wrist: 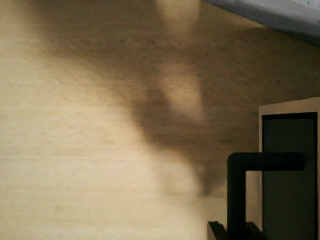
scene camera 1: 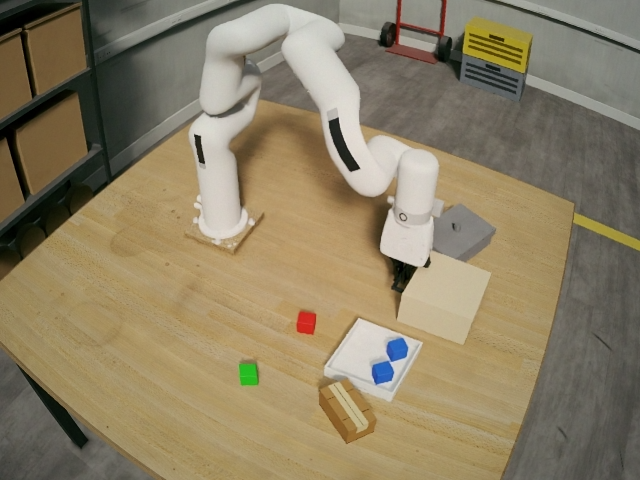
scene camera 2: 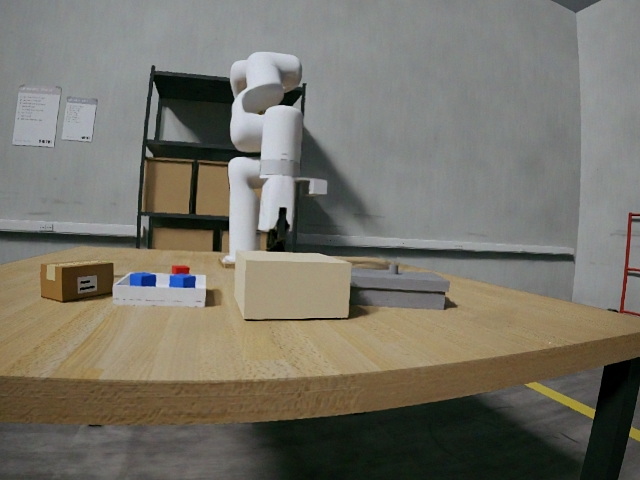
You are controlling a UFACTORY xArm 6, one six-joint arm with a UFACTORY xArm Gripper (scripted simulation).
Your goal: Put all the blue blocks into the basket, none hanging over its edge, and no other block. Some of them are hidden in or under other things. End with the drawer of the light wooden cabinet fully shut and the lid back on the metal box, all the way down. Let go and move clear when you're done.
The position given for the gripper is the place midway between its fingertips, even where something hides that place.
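Light wooden cabinet (scene camera 2: 268, 285) present; the cabinet (wrist: 280, 161) is visible from the wrist, and the cabinet (scene camera 1: 443, 299) from the scene as well. Grey lid (scene camera 1: 450, 238), with a further view of the lid (scene camera 2: 373, 278). Metal box (scene camera 2: 364, 296) and white basket (scene camera 1: 365, 344) visible; in the wrist view the basket is out of frame. Cardboard box (scene camera 2: 63, 282) visible, likewise the cardboard box (scene camera 1: 350, 415); in the wrist view the cardboard box is out of frame. The gripper (scene camera 1: 400, 278) is visible.
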